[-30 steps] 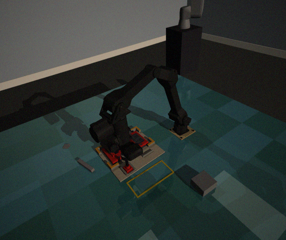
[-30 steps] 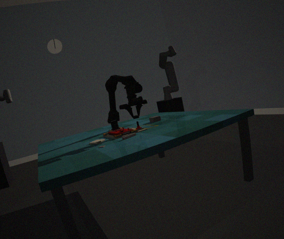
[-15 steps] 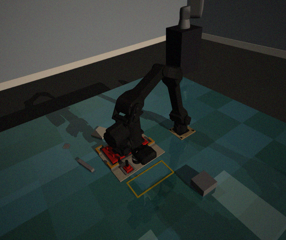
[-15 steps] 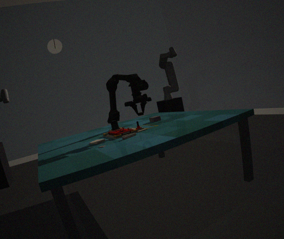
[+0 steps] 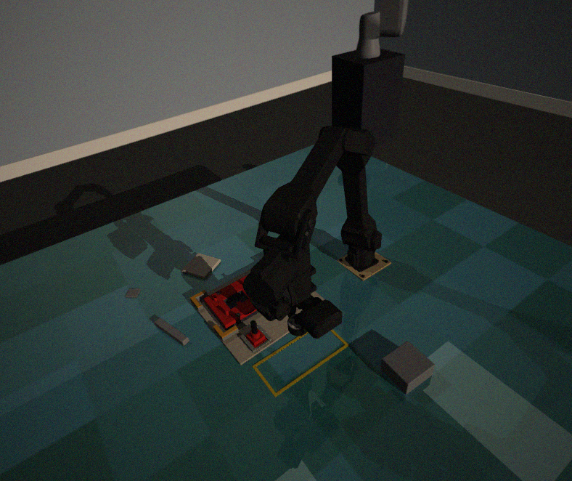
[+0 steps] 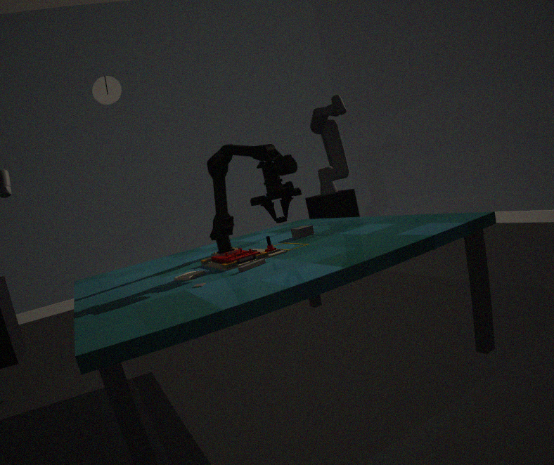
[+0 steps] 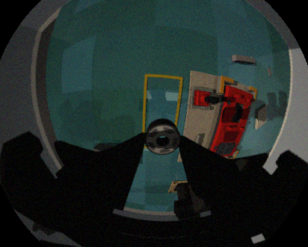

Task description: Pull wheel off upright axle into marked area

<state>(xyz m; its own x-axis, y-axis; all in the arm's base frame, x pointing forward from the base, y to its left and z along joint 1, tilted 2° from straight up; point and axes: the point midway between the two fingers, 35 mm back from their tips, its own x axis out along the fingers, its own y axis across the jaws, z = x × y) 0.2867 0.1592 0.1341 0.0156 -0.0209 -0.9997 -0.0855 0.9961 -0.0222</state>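
My gripper tip is 9 cm to the left of the black axle, 7 cm above it and 6 cm short of it. Also, from my gripper tip: black wheel (right at my gripper tip); then grey bar (21 cm to the right, 21 cm ahead, 9 cm below); then grey block (15 cm behind, 14 cm to the left, 8 cm below).
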